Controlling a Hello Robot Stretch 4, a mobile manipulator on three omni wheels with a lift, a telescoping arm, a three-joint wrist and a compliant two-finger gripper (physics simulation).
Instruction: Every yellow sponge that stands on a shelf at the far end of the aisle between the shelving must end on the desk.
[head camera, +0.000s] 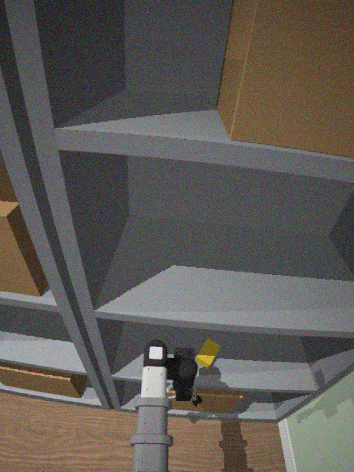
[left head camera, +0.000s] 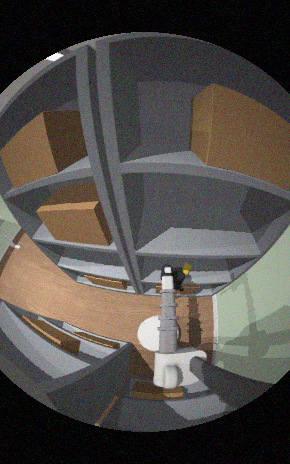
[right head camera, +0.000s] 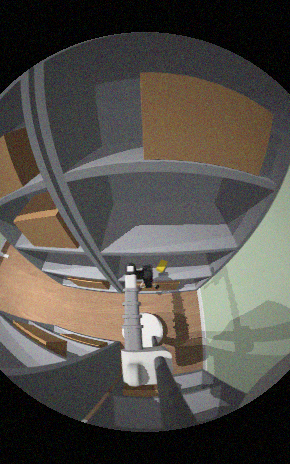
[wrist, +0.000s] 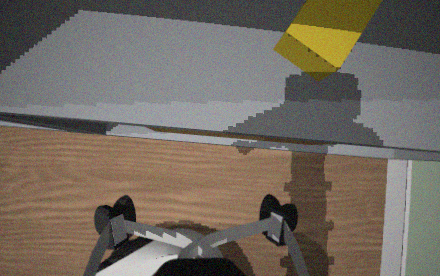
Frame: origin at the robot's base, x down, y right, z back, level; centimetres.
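Where they show: gripper, fingertip midpoint: (head camera: 177, 402) (right head camera: 147, 287) (wrist: 198, 211); robot's base, origin of the base link: (left head camera: 157, 332) (right head camera: 142, 329).
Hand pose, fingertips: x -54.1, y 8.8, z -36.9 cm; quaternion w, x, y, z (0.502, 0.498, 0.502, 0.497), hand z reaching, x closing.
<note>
Each offset is from my fingertips to the top centre of the thing. "pt": to the spot under its first point. Level surfaces: height alone.
A yellow sponge @[dx -0.9, dy +13.3, dz -19.4 cm] (head camera: 207, 354) (left head camera: 186, 269) (right head camera: 161, 266) (wrist: 327, 40) stands on a low shelf @[dx +3.6 cm] (head camera: 260, 375) (wrist: 175, 65) in the right bay of the grey shelving. My gripper (head camera: 186, 395) (wrist: 198, 211) points down in front of that shelf. Its fingers are apart with wooden floor showing between them, so it is open and empty. The sponge is beyond the fingers and to their right in the wrist view, not touching them. In the head view the wrist hides part of the fingers. The desk does not show.
A large cardboard box @[pt dx -97.6, dy +7.5, dz -9.3 cm] (head camera: 295, 75) stands on an upper shelf, and a flat box (head camera: 222, 400) lies on the bottom shelf behind the gripper. An upright divider (head camera: 72, 240) bounds the bay on the left. A green wall (head camera: 330, 425) is close on the right. More shelving (left head camera: 95, 385) stands opposite.
</note>
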